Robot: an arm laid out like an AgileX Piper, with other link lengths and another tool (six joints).
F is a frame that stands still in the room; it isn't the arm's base.
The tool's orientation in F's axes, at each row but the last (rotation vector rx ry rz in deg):
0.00 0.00 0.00
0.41 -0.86 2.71
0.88 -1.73 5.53
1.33 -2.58 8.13
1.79 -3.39 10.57
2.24 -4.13 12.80
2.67 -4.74 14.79
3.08 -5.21 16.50
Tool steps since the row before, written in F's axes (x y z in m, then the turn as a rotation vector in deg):
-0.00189 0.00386 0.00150 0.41 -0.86 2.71
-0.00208 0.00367 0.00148 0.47 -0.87 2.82
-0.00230 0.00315 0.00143 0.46 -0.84 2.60
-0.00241 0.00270 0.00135 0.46 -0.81 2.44
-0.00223 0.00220 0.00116 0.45 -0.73 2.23
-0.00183 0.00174 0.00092 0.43 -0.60 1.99
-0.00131 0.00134 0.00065 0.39 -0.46 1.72
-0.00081 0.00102 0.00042 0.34 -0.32 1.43
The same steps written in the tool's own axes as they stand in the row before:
-0.00189 0.00386 0.00150 0.41 -0.86 2.71
-0.00188 0.00377 0.00148 0.47 -0.87 2.82
-0.00194 0.00338 0.00144 0.46 -0.84 2.60
-0.00194 0.00304 0.00138 0.45 -0.82 2.44
-0.00172 0.00260 0.00120 0.45 -0.74 2.23
-0.00133 0.00213 0.00096 0.44 -0.62 1.98
-0.00087 0.00165 0.00067 0.41 -0.48 1.71
-0.00045 0.00122 0.00042 0.37 -0.35 1.42

